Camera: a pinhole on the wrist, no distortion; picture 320 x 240 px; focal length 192.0 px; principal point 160.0 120.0 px. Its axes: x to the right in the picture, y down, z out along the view. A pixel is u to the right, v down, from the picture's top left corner.
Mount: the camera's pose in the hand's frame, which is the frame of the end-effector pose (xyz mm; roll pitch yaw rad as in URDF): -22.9 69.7 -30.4 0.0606 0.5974 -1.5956
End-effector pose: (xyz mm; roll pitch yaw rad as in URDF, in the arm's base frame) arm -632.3 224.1 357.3 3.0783 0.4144 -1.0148
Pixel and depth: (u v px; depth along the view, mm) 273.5 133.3 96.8
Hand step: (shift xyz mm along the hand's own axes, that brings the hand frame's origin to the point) -24.6 -32.2 17.6
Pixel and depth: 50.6 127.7 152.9
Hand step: -26.4 55.8 145.1
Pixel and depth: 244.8 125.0 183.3
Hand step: -33.5 -100.1 75.6
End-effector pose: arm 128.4 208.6 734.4 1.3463 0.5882 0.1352
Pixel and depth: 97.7 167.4 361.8
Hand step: 41.6 -41.1 338.7
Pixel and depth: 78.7 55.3 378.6
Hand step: -175.0 -2.2 365.8
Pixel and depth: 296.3 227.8 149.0
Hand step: 47.2 -106.1 37.3
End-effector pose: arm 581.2 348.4 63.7 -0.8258 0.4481 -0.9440
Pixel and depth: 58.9 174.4 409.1
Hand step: 66.6 11.9 434.2
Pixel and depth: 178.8 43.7 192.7
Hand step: -114.0 -49.3 114.2
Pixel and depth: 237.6 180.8 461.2
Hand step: 84.5 -351.1 252.7
